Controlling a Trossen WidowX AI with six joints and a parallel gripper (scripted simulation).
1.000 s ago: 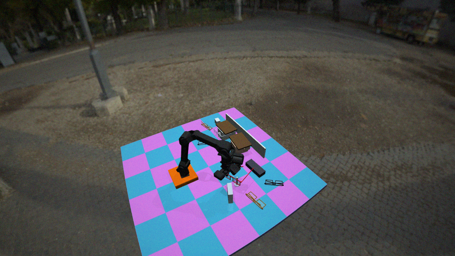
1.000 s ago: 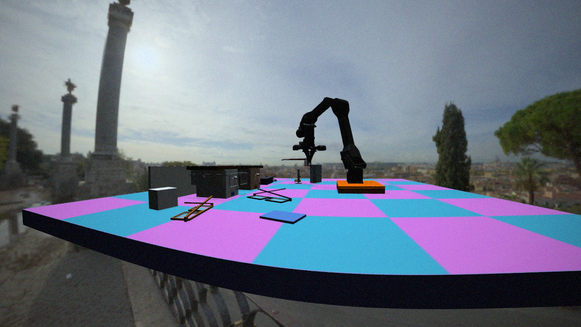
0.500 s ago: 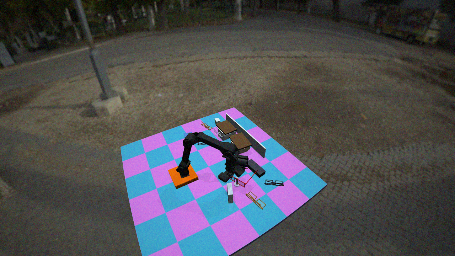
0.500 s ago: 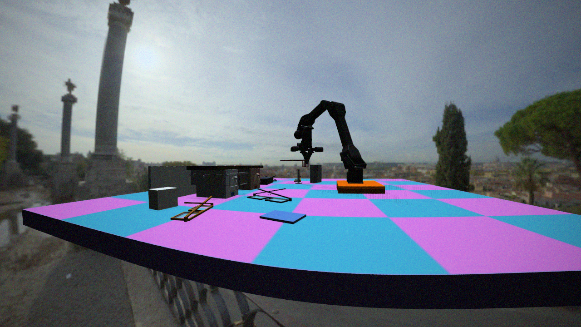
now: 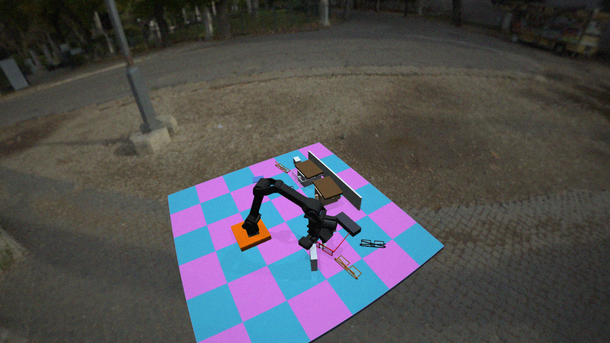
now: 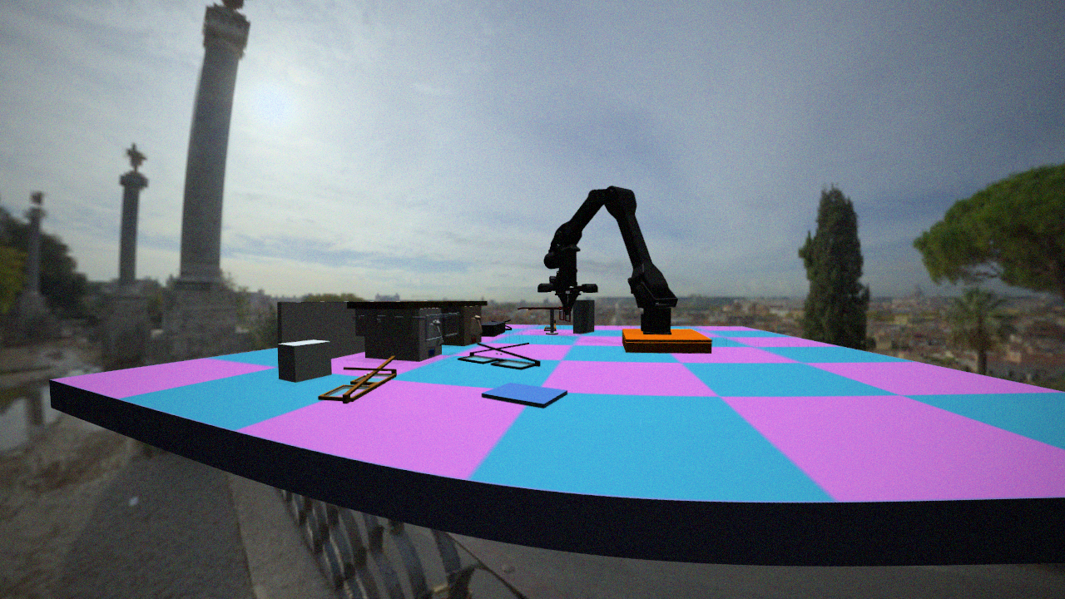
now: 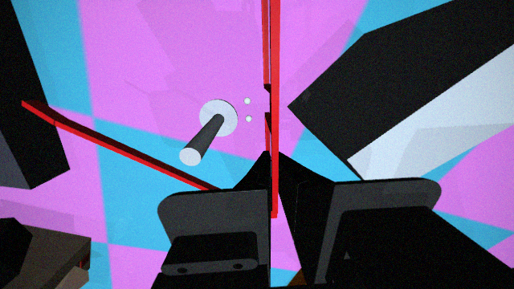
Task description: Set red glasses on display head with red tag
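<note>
My gripper tip is now 5 cm short of the post, 1 cm to the right of it and 4 cm above it. From my gripper tip the other things lie so: skin-coloured head 21 cm ahead, 31 cm to the left, 1 cm below; then black box 24 cm ahead, 7 cm to the left, 4 cm below; then white wall 34 cm ahead, 43 cm to the left, 1 cm below.
</note>
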